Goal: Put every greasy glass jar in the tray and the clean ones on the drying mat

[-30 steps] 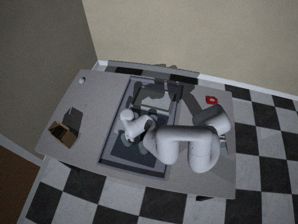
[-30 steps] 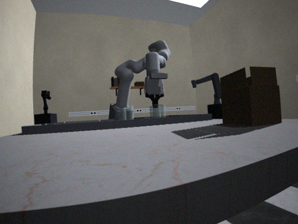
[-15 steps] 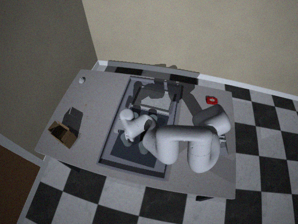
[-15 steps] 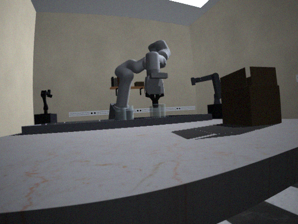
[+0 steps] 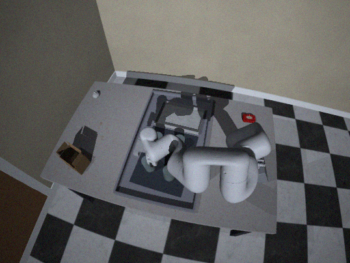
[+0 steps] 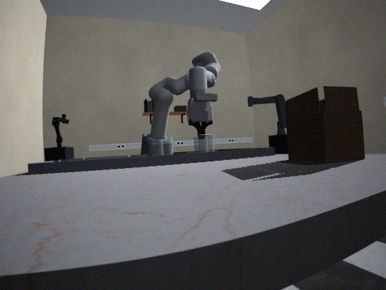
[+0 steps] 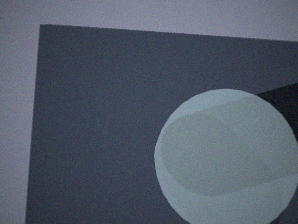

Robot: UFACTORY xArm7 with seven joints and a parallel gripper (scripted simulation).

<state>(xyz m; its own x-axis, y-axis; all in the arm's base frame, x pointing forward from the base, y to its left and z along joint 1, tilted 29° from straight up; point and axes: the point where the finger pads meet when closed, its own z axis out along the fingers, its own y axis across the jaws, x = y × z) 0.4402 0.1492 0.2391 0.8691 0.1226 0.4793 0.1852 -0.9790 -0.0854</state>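
Now: the dark drying mat 2 cm behind my hand, 8 cm to the right of it and 10 cm below it. The rest, counted from my hand: light grey tray: 3 cm ahead, 40 cm to the right, 9 cm below; red object: 42 cm behind, 61 cm to the right, 8 cm below; cardboard box: 48 cm ahead, 20 cm to the left, 4 cm below.
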